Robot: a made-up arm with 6 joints.
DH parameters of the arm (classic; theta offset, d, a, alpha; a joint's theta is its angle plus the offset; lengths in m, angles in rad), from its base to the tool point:
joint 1: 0 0.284 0 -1.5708
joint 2: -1.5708 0 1.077 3.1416
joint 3: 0 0 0 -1.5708
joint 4: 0 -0.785 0 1.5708
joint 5: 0 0.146 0 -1.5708
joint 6: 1.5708 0 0 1.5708
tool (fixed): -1.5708 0 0 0
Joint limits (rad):
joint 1: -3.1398..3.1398
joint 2: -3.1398..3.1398
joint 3: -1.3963..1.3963
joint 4: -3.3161..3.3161
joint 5: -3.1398..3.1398
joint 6: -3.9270..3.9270
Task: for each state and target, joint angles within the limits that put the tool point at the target. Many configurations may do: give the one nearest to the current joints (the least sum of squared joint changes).
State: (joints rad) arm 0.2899 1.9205 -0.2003 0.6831 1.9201 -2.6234
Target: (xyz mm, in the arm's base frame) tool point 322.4 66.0 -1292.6
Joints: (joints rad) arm 0.5011 2.4935 0.3473 0.8442 1.9201 -2.6234
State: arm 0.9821 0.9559 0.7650 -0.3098 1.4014 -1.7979
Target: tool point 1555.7 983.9 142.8
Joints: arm 0.6413 1.5162 1.3005 -0.2252 1.4014 -1.7979
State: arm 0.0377 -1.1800 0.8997 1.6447 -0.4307 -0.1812
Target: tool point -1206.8 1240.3 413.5
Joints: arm -0.7861 -1.8278 0.6023 1.7252 -0.4307 -0.1812
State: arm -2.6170 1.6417 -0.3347 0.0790 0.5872 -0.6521
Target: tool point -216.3 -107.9 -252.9
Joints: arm -2.0346 2.0106 -1.0112 -0.1067 0.5872 -0.6521
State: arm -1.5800 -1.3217 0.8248 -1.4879 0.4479 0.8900
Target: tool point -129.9 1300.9 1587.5
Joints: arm -1.4821 -0.9388 1.3963 -1.4737 0.4479 0.8900
